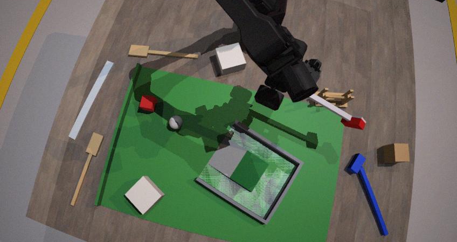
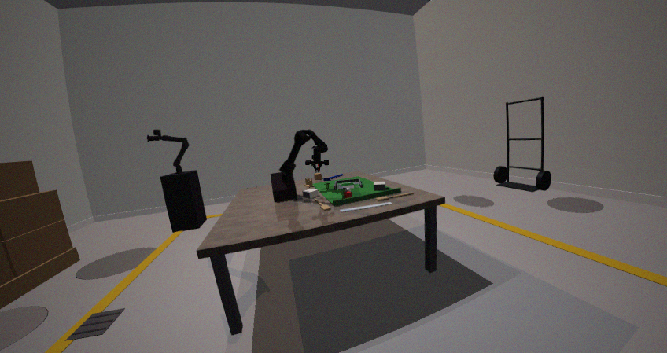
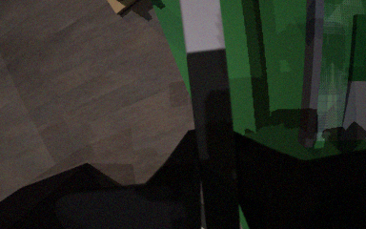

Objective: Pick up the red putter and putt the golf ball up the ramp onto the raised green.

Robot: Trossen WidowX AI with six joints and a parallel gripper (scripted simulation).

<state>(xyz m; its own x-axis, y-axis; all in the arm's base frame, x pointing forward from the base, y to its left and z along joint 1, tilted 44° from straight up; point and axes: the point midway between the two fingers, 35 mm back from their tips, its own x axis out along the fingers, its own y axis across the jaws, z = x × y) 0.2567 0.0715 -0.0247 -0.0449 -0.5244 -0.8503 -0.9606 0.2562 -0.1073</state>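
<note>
Right now the red putter is 30 mm ahead of my gripper tip, 110 mm to the left of it and 20 mm above it. Round my gripper tip: green mat: 220 mm ahead, 100 mm to the right, 140 mm below; wooden stand: 50 mm behind, 200 mm to the left, 110 mm below; white golf ball: 150 mm ahead, 280 mm to the right, 120 mm below.
</note>
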